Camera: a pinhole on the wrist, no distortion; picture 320 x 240 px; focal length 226.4 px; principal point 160.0 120.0 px. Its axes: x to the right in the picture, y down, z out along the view. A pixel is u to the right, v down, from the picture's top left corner.
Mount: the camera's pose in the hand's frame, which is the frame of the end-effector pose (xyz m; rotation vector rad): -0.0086 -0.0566 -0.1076 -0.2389 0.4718 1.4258
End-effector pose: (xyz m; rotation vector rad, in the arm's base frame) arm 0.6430 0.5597 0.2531 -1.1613 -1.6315 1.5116
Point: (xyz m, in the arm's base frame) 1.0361 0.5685 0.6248
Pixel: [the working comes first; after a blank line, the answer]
In the camera's frame: -0.0876 0.1202 -0.4013

behind the camera
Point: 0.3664 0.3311 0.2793
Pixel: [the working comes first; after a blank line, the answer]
In the camera's frame: -0.2179 0.1347 0.3778

29.4 200.7
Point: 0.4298 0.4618 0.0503
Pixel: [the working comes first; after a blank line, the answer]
In the camera's frame: 0.0317 0.0417 0.4286

176.8 142.1
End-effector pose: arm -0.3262 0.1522 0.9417 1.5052 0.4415 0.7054
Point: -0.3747 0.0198 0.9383
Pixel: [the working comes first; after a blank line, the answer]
In the camera's frame: -0.0243 0.1439 0.1645

outside the picture
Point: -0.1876 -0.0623 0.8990
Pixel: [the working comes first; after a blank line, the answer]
In the camera's frame: -0.1552 0.0826 0.3142

48.2 179.5
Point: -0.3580 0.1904 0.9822
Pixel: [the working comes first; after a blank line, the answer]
In the camera's frame: 0.0620 0.0043 0.0985

302.5 129.8
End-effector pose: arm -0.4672 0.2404 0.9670 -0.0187 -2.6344 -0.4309
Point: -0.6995 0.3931 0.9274
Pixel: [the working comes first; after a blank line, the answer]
In the camera's frame: 0.0341 -0.1263 0.3633

181.3 41.3
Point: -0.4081 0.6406 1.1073
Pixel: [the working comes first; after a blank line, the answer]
In the camera's frame: 0.3922 0.0835 0.2840

outside the picture
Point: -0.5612 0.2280 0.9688
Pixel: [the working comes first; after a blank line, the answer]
In the camera's frame: -0.0249 -0.0697 0.1598

124.8 21.2
